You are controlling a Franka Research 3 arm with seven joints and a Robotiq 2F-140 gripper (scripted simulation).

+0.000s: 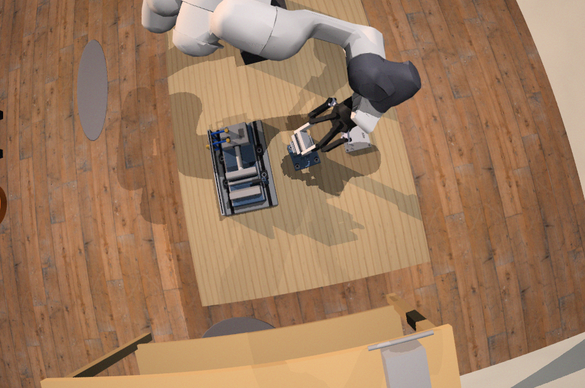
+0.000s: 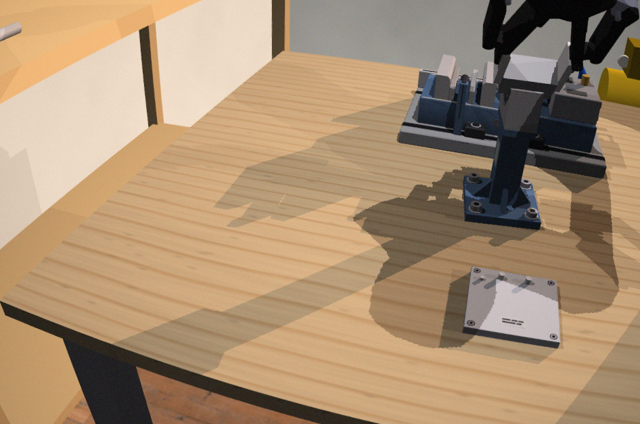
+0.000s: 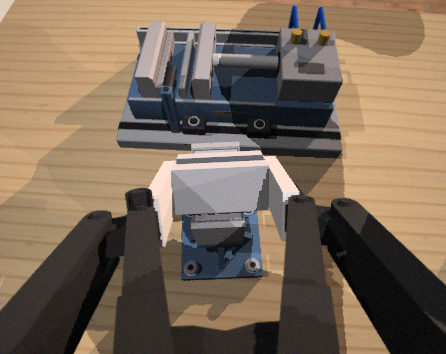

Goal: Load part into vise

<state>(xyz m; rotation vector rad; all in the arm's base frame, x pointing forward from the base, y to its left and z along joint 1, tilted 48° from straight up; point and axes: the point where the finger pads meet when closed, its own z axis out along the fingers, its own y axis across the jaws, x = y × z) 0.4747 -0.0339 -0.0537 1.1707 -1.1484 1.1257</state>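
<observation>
The v-block post is 20 mm to the right of my hand and 130 mm below it. Round my hand: work stop (60 mm ahead, 190 mm to the right, 100 mm below); then work stop post (60 mm ahead, 170 mm to the right, 130 mm below); then part (20 mm to the right, 20 mm below).
</observation>
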